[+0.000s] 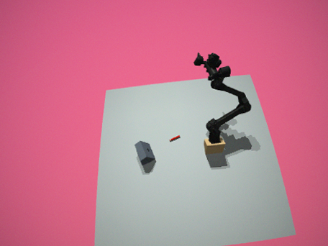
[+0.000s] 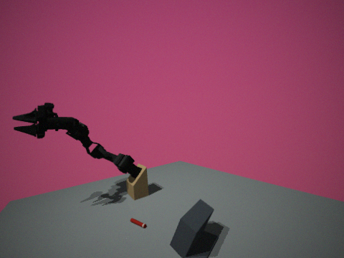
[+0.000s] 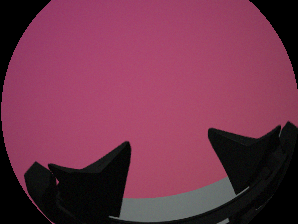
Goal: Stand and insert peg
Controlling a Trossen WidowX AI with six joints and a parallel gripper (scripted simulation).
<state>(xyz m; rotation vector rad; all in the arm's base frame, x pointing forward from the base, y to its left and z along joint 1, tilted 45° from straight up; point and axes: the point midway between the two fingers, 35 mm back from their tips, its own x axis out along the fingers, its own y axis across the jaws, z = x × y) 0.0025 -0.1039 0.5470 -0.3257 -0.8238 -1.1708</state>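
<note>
The red peg lies 43 cm below my gripper tip, 38 cm to the left of it and 29 cm ahead of it. The rest, counted from my gripper tip: grey sloped panel (49 cm ahead, 47 cm to the left, 38 cm below).
</note>
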